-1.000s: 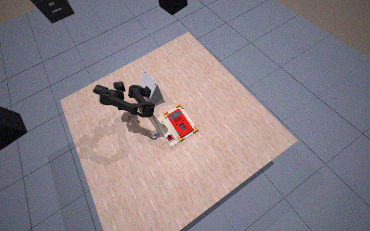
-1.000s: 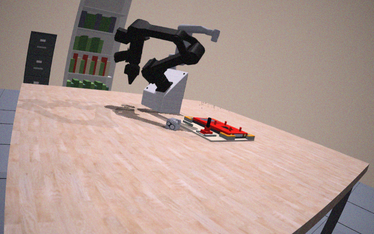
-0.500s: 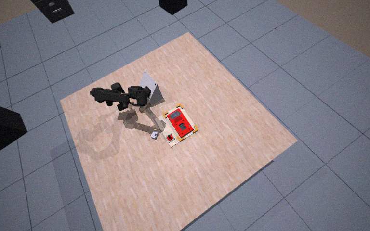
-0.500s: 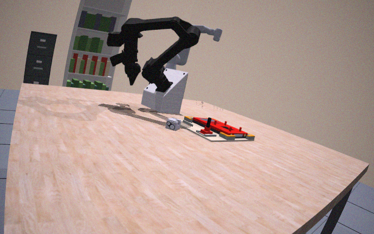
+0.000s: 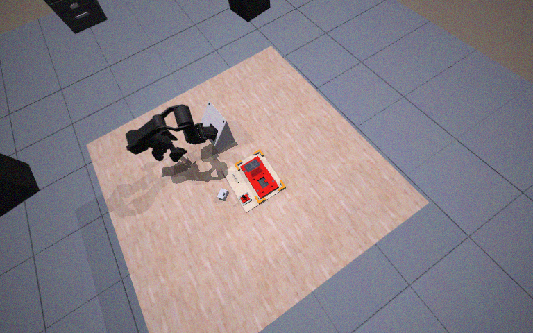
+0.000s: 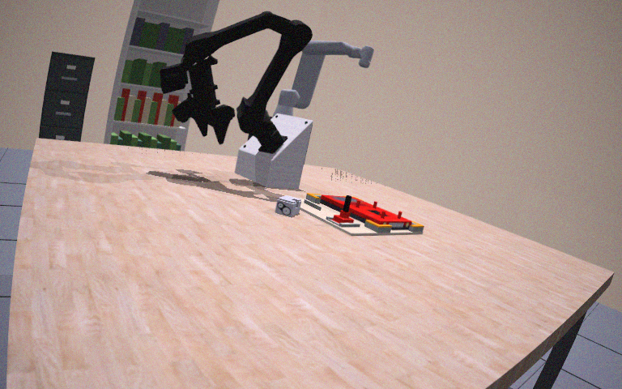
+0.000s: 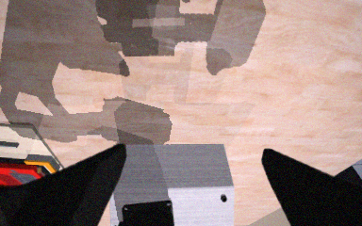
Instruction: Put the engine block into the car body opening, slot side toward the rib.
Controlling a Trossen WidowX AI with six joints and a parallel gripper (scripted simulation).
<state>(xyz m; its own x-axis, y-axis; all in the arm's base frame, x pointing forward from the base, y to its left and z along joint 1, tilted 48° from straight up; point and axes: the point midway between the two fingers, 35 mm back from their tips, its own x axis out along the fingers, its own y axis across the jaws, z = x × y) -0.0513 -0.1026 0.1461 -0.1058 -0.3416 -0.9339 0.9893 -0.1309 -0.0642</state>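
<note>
Now: gripper tip 32 cm short of the engine block and 8 cm above it.
</note>
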